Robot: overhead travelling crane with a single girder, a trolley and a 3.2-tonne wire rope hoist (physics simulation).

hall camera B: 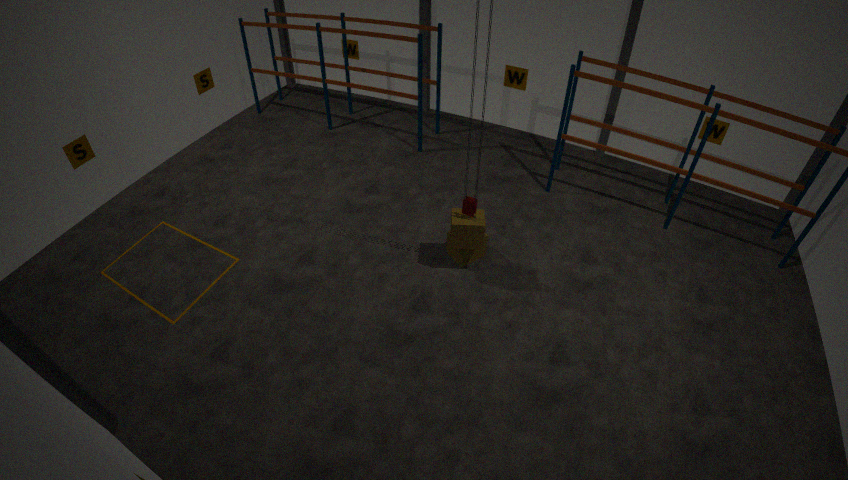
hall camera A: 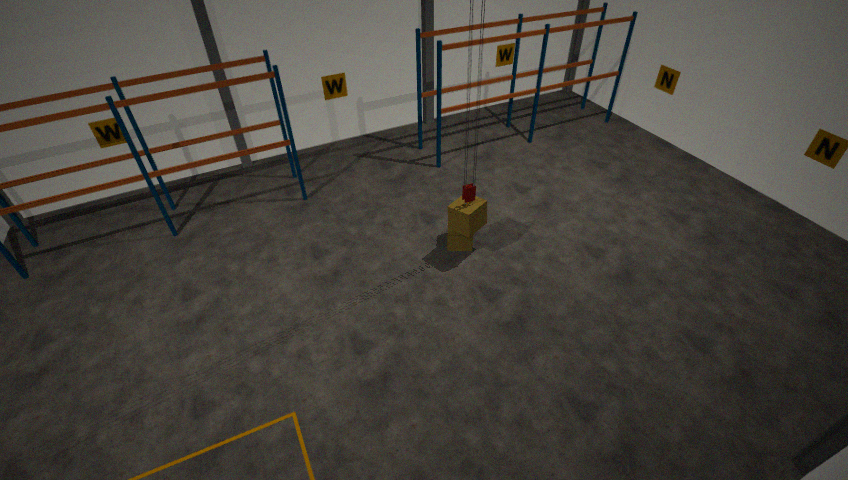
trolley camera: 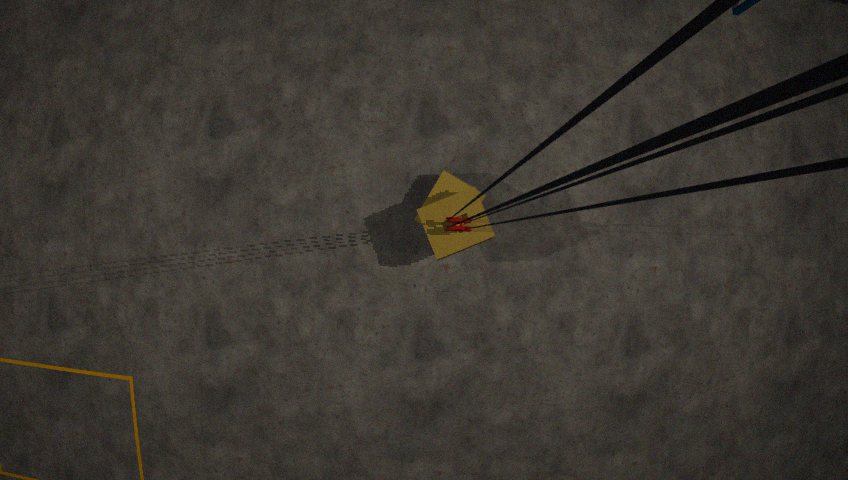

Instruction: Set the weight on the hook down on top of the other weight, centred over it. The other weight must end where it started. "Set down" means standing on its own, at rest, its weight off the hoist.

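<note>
The red hook block (hall camera A: 468, 192) (hall camera B: 469, 205) (trolley camera: 458, 224) hangs on straight ropes, right on the top of the yellow upper weight (hall camera A: 459, 222) (hall camera B: 468, 229) (trolley camera: 443, 245), which it holds. The upper weight looks level. The yellow lower weight (hall camera A: 459, 243) (hall camera B: 454, 252) (trolley camera: 446, 181) stands on the floor beneath, partly hidden. In hall camera A the upper weight sticks out to the right of the lower one. In the trolley camera a corner of the lower weight shows beyond the upper one's top edge, and the two are turned differently. Whether they touch I cannot tell.
Blue and orange racks (hall camera A: 438, 104) (hall camera B: 420, 92) stand along the W wall, well behind the weights. A yellow outlined square (hall camera A: 303, 446) (hall camera B: 205, 291) (trolley camera: 136, 425) is marked on the floor, away from the weights. Shadows lie around the lower weight.
</note>
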